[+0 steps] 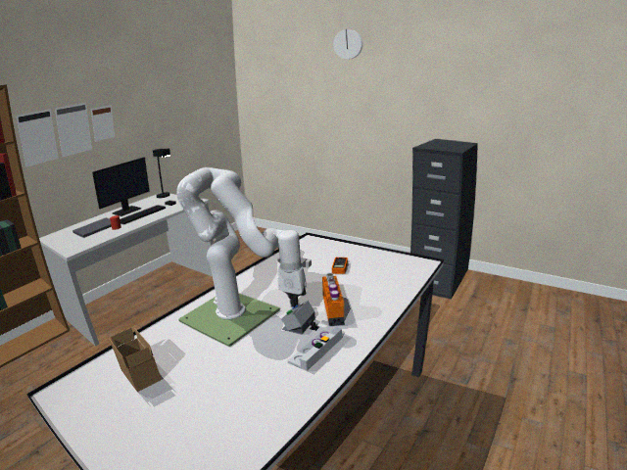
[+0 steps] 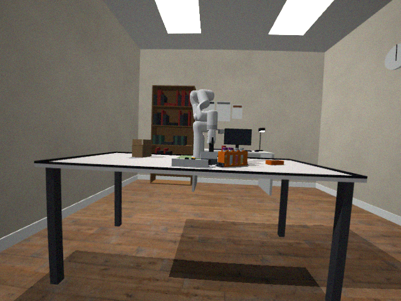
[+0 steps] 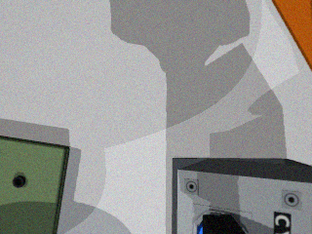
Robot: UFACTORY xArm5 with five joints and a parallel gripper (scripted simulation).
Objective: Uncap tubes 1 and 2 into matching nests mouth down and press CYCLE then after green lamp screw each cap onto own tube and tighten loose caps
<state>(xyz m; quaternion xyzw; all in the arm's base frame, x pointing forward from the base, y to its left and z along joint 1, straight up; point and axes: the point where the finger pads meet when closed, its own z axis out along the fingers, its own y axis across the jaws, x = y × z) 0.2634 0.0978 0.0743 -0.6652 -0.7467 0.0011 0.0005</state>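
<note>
Now: the blue cycle key 3 cm below my hand. Round my hand: grey key housing: 2 cm ahead, 2 cm to the right, 3 cm below; cap 4: 13 cm ahead, 8 cm to the left, 3 cm above; green ready key: 1 cm ahead, 4 cm to the right, 2 cm below.
</note>
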